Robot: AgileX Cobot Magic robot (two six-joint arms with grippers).
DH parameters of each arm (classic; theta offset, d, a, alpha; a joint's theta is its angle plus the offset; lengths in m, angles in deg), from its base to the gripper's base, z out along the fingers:
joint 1: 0 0.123 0 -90
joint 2: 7.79 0 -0.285 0
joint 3: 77.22 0 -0.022 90
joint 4: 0 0.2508 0 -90
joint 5: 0 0 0.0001 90
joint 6: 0 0.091 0 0
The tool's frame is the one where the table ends.
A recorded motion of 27 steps. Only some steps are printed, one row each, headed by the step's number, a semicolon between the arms.
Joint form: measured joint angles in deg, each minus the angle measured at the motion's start. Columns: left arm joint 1, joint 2, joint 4, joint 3, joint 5, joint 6; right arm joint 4, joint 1, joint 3, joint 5, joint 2, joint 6.
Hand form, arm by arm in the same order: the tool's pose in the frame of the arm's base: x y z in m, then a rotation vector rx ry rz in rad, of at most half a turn. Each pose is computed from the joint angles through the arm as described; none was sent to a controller.
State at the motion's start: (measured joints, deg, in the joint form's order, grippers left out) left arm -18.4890 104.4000 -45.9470 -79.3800 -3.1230 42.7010; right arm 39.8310 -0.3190 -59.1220 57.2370 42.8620 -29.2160
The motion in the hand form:
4: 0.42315 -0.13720 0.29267 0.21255 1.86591 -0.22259; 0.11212 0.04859 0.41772 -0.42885 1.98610 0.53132
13: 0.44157 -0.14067 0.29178 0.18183 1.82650 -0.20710; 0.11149 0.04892 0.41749 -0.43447 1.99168 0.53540
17: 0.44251 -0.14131 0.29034 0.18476 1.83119 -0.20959; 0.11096 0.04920 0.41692 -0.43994 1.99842 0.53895
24: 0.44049 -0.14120 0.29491 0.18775 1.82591 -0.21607; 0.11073 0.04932 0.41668 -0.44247 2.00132 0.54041
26: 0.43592 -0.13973 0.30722 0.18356 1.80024 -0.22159; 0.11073 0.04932 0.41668 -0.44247 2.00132 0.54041
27: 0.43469 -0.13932 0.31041 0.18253 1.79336 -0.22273; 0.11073 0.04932 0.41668 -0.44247 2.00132 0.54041
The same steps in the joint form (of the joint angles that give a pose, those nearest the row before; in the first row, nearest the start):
4: 0.00 1.52 -0.10 -1.76 -0.50 -0.28; 0.00 0.00 -0.05 0.29 0.00 0.00
13: 0.00 5.26 -0.40 -6.33 -2.71 -0.38; 0.04 0.00 -0.11 0.83 0.00 0.00
17: 0.00 5.55 -0.40 -6.53 -2.44 -0.38; 0.04 0.00 -0.11 1.35 0.00 0.00
24: 0.00 4.92 -0.40 -6.53 -1.98 -0.38; 0.04 0.00 -0.11 1.57 0.00 -0.01
26: 0.00 3.38 -0.45 -6.53 -1.92 -0.38; 0.04 0.00 -0.11 1.57 0.00 -0.01
27: 0.00 2.98 -0.45 -6.53 -1.92 -0.37; 0.04 0.00 -0.11 1.57 0.00 -0.01

